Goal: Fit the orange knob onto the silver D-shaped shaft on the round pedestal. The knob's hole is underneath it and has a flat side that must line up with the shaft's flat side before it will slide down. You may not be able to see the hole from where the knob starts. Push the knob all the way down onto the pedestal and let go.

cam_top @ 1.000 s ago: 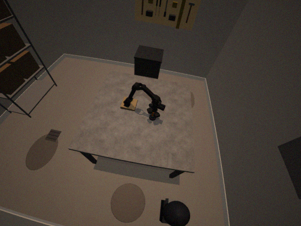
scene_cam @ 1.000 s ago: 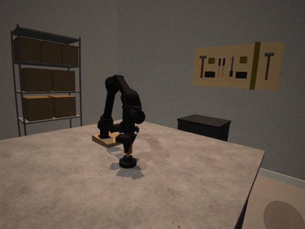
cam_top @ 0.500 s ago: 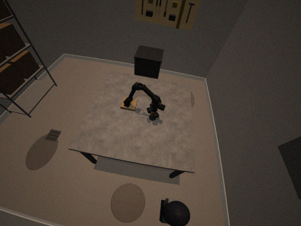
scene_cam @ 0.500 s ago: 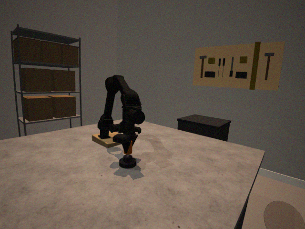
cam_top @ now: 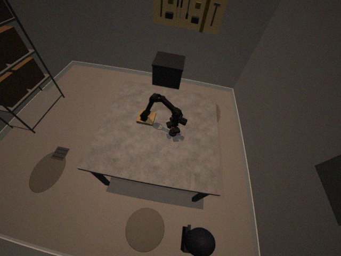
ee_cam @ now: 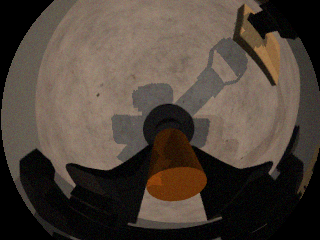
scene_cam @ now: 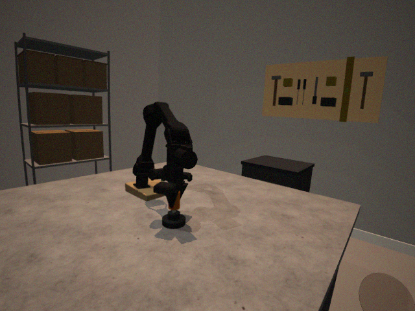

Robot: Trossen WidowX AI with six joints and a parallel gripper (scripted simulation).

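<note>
Now: gripper tip 40 mm above the round black pedestal. The rest, counted from my gripper tip: orange knob (30 mm above).
</note>
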